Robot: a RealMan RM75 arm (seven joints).
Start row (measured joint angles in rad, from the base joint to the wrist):
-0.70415 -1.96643 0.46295 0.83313 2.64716 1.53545 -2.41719
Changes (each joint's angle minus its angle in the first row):
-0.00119 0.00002 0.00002 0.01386 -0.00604 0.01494 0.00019
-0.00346 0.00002 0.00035 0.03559 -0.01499 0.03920 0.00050
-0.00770 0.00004 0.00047 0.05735 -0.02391 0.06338 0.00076
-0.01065 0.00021 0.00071 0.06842 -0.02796 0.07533 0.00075
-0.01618 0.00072 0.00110 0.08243 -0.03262 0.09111 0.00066
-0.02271 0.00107 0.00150 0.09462 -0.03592 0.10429 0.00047
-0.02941 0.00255 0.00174 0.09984 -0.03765 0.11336 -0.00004
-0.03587 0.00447 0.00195 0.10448 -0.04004 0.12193 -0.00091
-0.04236 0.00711 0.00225 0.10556 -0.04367 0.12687 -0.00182
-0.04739 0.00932 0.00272 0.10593 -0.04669 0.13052 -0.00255
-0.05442 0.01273 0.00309 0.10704 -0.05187 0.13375 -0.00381
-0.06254 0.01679 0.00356 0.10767 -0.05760 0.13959 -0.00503
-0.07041 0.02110 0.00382 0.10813 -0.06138 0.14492 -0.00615
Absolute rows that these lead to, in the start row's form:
-0.70534 -1.96641 0.46297 0.84699 2.64112 1.55039 -2.41700
-0.70761 -1.96641 0.46330 0.86872 2.63217 1.57465 -2.41669
-0.71185 -1.96639 0.46342 0.89048 2.62325 1.59883 -2.41643
-0.71480 -1.96622 0.46366 0.90155 2.61920 1.61078 -2.41644
-0.72033 -1.96571 0.46405 0.91556 2.61454 1.62656 -2.41653
-0.72686 -1.96536 0.46445 0.92775 2.61124 1.63974 -2.41672
-0.73356 -1.96388 0.46469 0.93297 2.60951 1.64881 -2.41723
-0.74002 -1.96196 0.46490 0.93761 2.60712 1.65738 -2.41810
-0.74651 -1.95932 0.46520 0.93869 2.60349 1.66232 -2.41901
-0.75154 -1.95711 0.46567 0.93906 2.60047 1.66597 -2.41974
-0.75857 -1.95370 0.46604 0.94017 2.59529 1.66920 -2.42100
-0.76669 -1.94964 0.46651 0.94080 2.58956 1.67504 -2.42222
-0.77456 -1.94533 0.46677 0.94126 2.58578 1.68037 -2.42334

